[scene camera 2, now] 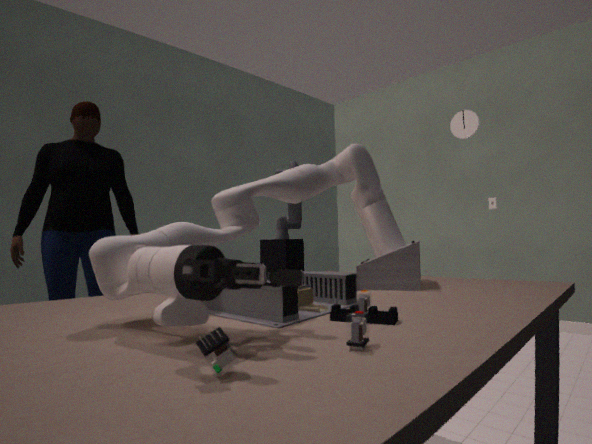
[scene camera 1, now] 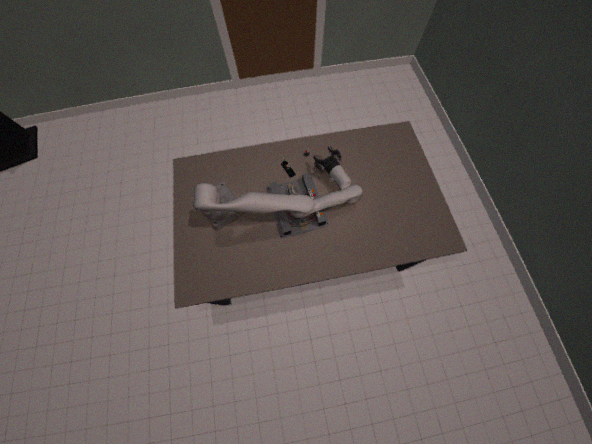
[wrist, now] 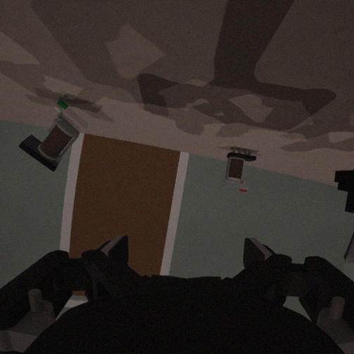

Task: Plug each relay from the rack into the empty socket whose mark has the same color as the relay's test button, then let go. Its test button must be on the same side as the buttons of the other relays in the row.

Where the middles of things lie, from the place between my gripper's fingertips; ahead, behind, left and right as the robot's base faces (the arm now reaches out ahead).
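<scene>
Positions counted from my hand: red-button relay point(scene camera 2: 357, 323), 7 cm to the left, 5 cm behind, 7 cm below; black rack point(scene camera 2: 390, 317), 20 cm behind, 2 cm to the left, 8 cm below; panel point(scene camera 2: 304, 315), 22 cm to the right, 24 cm behind, 9 cm below.
</scene>
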